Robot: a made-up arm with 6 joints.
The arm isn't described. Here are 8 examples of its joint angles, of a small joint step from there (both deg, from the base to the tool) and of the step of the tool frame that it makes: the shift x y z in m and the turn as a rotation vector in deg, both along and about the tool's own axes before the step.
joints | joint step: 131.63 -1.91 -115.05 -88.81 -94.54 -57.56 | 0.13 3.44 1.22 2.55 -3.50 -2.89
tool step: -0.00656 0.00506 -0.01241 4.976 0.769 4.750
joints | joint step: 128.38 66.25 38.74 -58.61 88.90 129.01 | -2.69 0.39 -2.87 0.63 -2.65 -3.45
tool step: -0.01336 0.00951 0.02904 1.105 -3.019 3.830
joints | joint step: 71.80 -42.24 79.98 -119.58 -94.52 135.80 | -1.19 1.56 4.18 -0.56 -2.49 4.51
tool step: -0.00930 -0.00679 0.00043 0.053 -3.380 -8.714
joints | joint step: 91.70 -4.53 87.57 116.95 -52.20 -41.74 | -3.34 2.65 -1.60 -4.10 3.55 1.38
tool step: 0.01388 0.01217 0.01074 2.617 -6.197 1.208
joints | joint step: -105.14 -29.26 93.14 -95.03 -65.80 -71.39 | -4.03 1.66 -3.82 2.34 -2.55 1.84
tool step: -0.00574 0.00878 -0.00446 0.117 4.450 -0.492
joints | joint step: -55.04 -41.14 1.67 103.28 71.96 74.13 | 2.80 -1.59 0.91 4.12 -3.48 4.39
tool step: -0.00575 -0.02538 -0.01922 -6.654 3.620 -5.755
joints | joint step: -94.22 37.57 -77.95 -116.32 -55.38 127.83 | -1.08 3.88 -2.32 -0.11 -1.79 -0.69
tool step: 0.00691 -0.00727 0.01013 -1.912 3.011 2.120
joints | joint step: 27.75 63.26 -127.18 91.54 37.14 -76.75 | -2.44 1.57 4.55 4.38 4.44 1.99
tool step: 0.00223 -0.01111 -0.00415 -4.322 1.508 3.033
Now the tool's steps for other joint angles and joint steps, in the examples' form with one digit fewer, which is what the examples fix.
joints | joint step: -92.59 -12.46 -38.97 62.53 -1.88 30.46 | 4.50 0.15 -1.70 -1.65 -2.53 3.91
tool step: -0.0132 -0.0336 -0.0376 5.34 5.76 -6.07
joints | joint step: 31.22 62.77 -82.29 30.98 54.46 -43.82 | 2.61 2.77 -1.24 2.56 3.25 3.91
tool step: 0.0123 -0.0076 0.0088 -0.37 -2.77 -2.63
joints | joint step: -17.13 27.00 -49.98 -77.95 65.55 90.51 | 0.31 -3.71 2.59 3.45 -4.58 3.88
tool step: 0.0042 -0.0198 -0.0249 -8.70 -1.12 -6.74
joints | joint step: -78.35 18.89 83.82 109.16 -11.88 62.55 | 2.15 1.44 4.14 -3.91 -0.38 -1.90
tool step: 0.0043 -0.0182 0.0234 0.95 -2.87 0.28
